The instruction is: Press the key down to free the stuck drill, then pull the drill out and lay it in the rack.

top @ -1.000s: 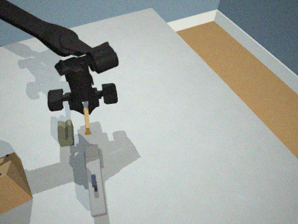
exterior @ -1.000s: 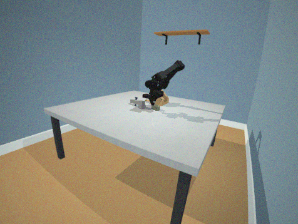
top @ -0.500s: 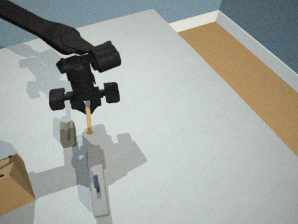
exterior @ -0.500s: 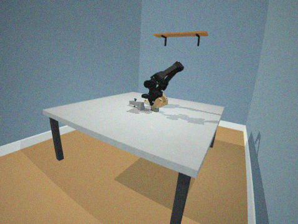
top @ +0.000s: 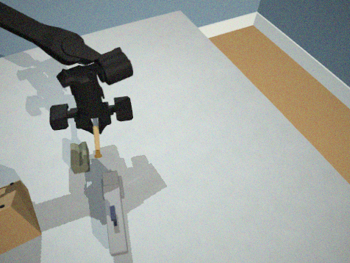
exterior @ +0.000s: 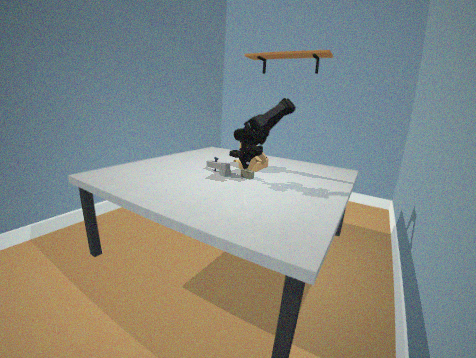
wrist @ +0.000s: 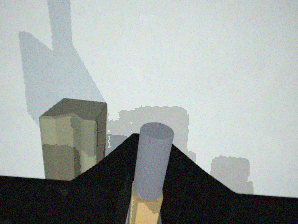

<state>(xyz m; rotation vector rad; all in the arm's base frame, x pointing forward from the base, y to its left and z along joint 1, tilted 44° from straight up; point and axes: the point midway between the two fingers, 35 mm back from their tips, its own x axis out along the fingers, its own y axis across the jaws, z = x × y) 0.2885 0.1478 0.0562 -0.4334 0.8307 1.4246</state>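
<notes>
My gripper tip is 6 cm past the rack, 5 cm above it and 2 cm to the left of it. The rest, counted from my gripper tip: grey block 20 cm to the right, 3 cm below, 3 cm behind; then drill 4 cm to the right, 3 cm above, 1 cm behind; then dark blue key 23 cm to the right, 4 cm behind, 1 cm below.
</notes>
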